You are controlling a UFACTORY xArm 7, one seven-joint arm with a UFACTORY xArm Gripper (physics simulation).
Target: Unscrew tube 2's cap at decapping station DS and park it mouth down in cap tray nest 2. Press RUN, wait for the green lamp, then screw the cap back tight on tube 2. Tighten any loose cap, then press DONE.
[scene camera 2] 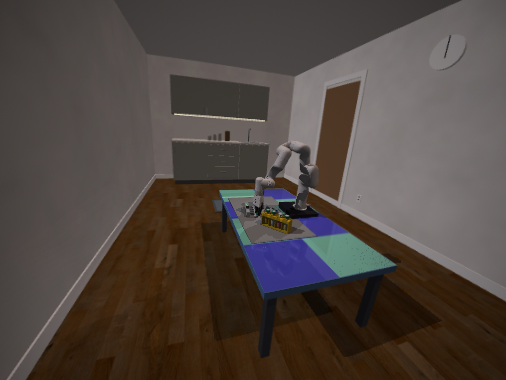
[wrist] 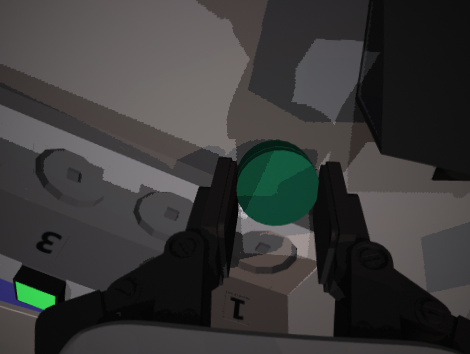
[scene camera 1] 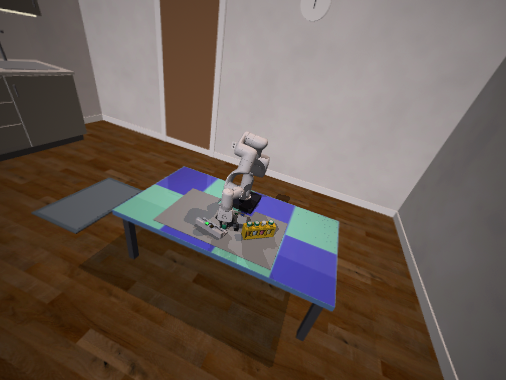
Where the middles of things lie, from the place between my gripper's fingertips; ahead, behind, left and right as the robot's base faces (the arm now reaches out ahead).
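Scene:
The grey control box [wrist: 406, 87] sits 3 cm above my hand, 9 cm behind it and 6 cm to the left of it.

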